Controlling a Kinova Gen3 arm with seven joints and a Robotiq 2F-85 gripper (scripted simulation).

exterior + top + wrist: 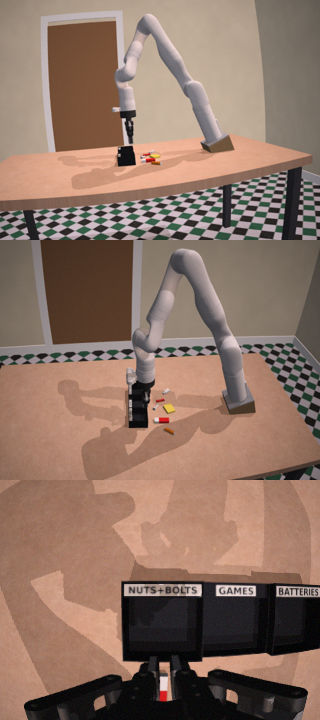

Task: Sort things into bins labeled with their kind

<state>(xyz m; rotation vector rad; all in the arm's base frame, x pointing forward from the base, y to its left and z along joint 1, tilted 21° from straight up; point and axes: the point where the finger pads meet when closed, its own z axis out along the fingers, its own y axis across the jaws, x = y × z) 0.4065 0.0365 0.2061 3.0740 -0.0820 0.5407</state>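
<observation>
The red battery is 100 mm behind my hand, 110 mm to the right of it and 110 mm below it. From my hand the other things lie so: bolt 60 mm behind, 70 mm to the right, 110 mm below; then orange battery 100 mm behind, 80 mm to the left, 110 mm below; then red-and-white block 70 mm behind, 10 mm to the left, 110 mm below.
</observation>
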